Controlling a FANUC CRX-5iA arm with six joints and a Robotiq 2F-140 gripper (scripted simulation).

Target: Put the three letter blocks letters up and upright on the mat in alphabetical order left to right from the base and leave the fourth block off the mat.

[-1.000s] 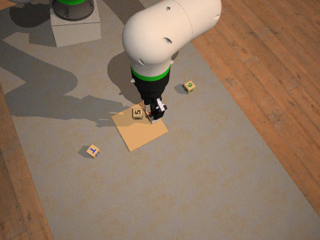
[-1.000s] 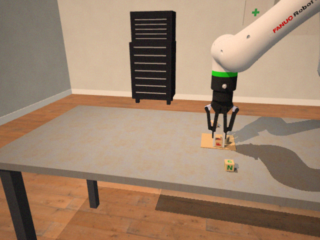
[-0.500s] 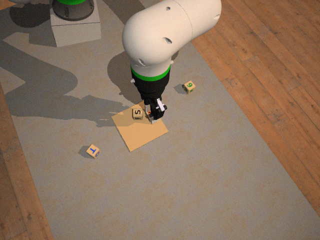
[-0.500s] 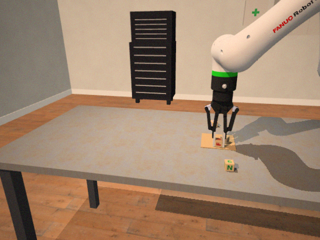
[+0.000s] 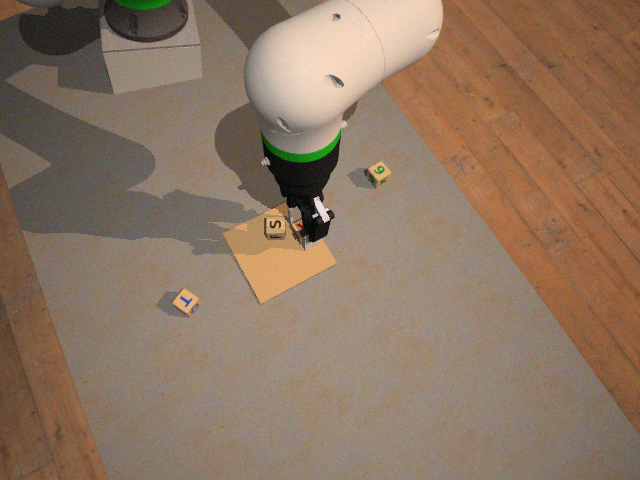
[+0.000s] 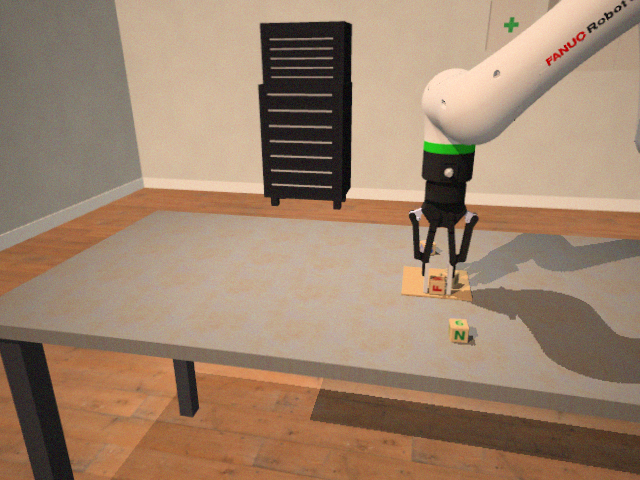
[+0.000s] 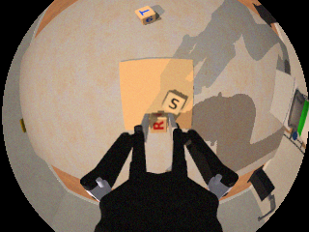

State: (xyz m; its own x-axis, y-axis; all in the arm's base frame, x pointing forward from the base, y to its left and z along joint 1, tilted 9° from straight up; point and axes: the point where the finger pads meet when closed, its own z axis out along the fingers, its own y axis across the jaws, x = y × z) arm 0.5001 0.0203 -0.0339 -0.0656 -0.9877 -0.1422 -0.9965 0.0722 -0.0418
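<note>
Now: hand 3 cm past the S block, 4 cm to the left of it and 2 cm above it. The rest, counted from my hand: tan mat (5 cm to the right, 4 cm below); green-marked block (2 cm behind, 17 cm to the left, 2 cm below).
</note>
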